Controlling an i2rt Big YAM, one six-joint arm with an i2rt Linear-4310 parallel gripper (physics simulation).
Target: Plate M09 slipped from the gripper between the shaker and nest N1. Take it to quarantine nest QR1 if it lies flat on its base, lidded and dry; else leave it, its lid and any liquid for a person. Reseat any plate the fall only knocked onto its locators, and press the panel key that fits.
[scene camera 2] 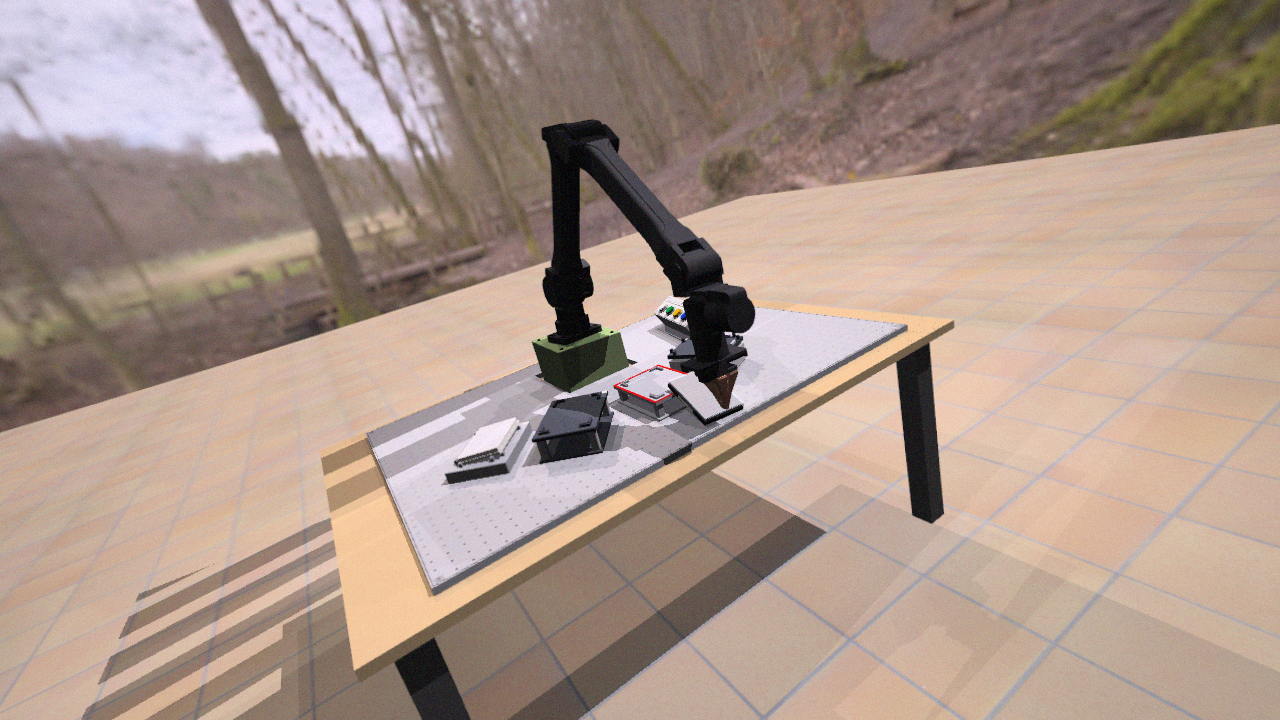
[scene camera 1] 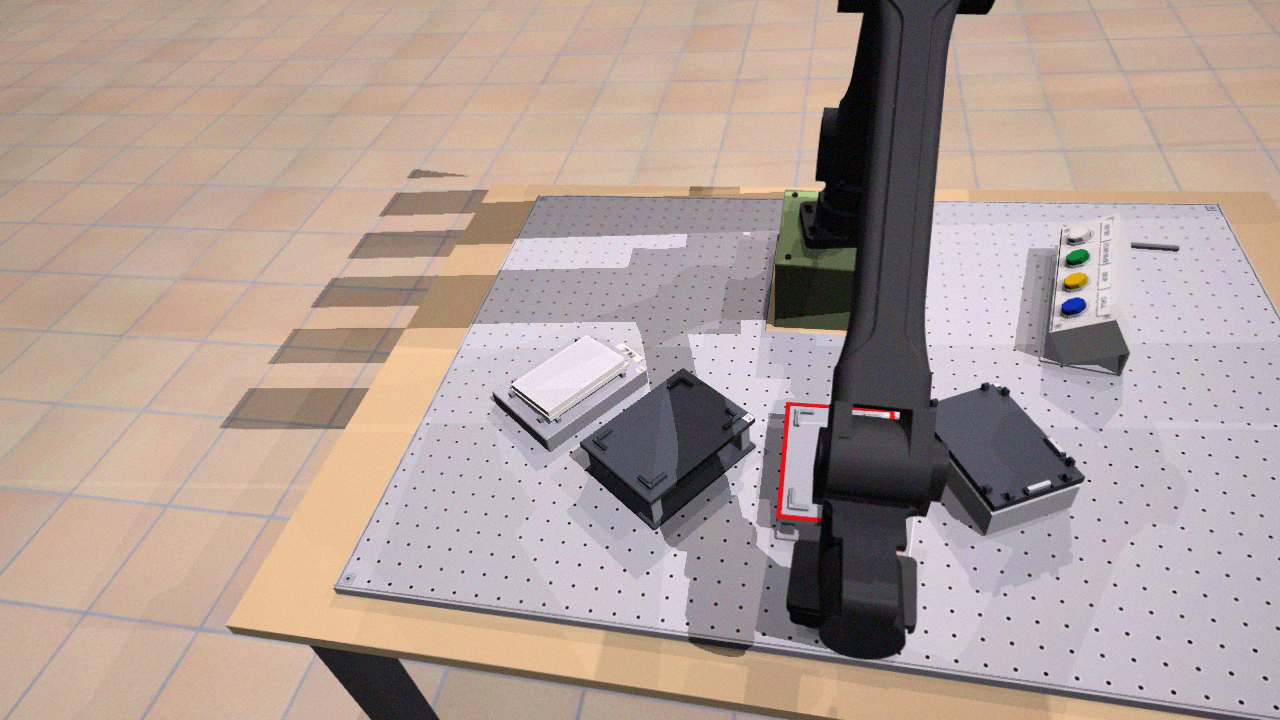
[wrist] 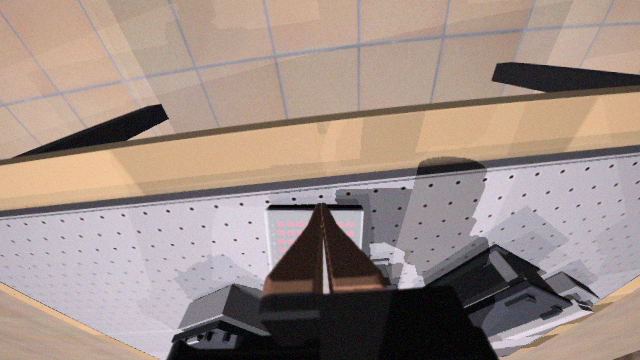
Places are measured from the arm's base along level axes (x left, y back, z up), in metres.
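Pixels of known places: gripper, fingertip midpoint: [scene camera 2: 725, 408] [wrist: 321, 208]; arm's base, origin of the base link: [scene camera 2: 575, 336] [scene camera 1: 847, 228].
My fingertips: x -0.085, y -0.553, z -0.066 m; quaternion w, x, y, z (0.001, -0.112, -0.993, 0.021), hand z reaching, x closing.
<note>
For each thing: its top centre in the pictures, then the offset to it from my fingertips. "*": a spot on its surface instead.
- red-bordered nest, middle of its top: [scene camera 1: 838, 457] [scene camera 2: 656, 379] dy +0.200, dx +0.024, dz +0.018 m
- white plate, middle of its top: [scene camera 1: 568, 369] [scene camera 2: 487, 435] [wrist: 549, 329] dy +0.361, dx -0.287, dz +0.018 m
- grey unit, middle of its top: [scene camera 1: 567, 374] [scene camera 2: 487, 441] dy +0.364, dx -0.290, dz +0.006 m
- key panel, middle of its top: [scene camera 1: 1101, 260] [scene camera 2: 679, 302] dy +0.458, dx +0.377, dz +0.056 m
- raised dark nest, middle of its top: [scene camera 1: 666, 426] [scene camera 2: 570, 410] [wrist: 493, 328] dy +0.246, dx -0.161, dz +0.030 m
- dark-topped unit with pegs, surface spot: [scene camera 1: 1006, 443] * dy +0.201, dx +0.196, dz +0.027 m
- thin rod, surface spot: [scene camera 1: 1154, 246] * dy +0.577, dx +0.511, dz -0.022 m
My gripper [scene camera 2: 725, 404] [wrist: 321, 208] is shut and empty, its tips over a pale plate [scene camera 2: 700, 394] [wrist: 281, 218] with pink wells. In scene camera 2 this plate is tilted beside the red-bordered nest [scene camera 1: 787, 461] [scene camera 2: 631, 395]; the fingers cover much of it in the wrist view, and the arm hides it in scene camera 1. No lid or liquid can be made out there. A white plate [scene camera 1: 572, 374] [scene camera 2: 489, 440] rests among small pins on a grey unit [scene camera 1: 572, 428] at the left. The key panel [scene camera 1: 1109, 291] [scene camera 2: 663, 309] has white, green, yellow and blue keys.
A raised dark nest [scene camera 1: 666, 434] [scene camera 2: 571, 420] stands between the grey unit and the red-bordered nest. A dark-topped unit with pegs [scene camera 1: 1006, 443] [wrist: 205, 312] stands at the right. The green arm base [scene camera 1: 810, 295] [scene camera 2: 581, 360] is behind. A thin rod [scene camera 1: 1154, 246] lies beside the panel.
</note>
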